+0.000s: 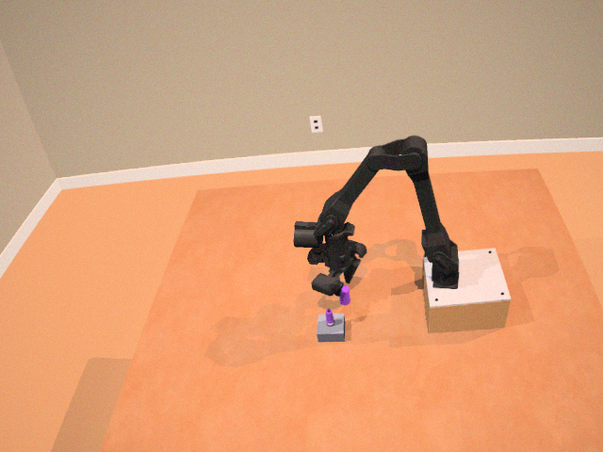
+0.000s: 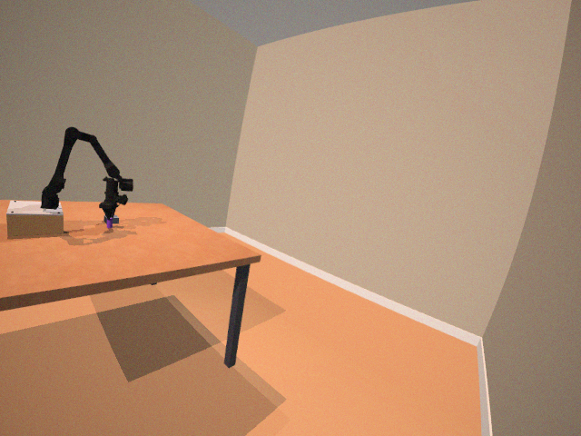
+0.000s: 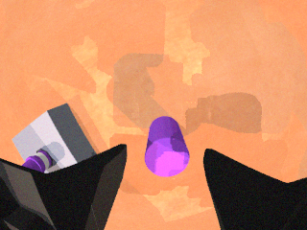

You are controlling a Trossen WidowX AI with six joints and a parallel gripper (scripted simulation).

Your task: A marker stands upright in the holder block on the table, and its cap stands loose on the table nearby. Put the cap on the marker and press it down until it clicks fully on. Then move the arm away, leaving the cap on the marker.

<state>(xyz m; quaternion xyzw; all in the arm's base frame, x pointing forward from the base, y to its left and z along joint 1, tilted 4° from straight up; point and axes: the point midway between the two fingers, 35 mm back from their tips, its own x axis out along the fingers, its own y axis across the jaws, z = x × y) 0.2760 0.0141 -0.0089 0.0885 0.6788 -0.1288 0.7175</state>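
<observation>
The purple cap lies 2 cm below my gripper tip.
</observation>
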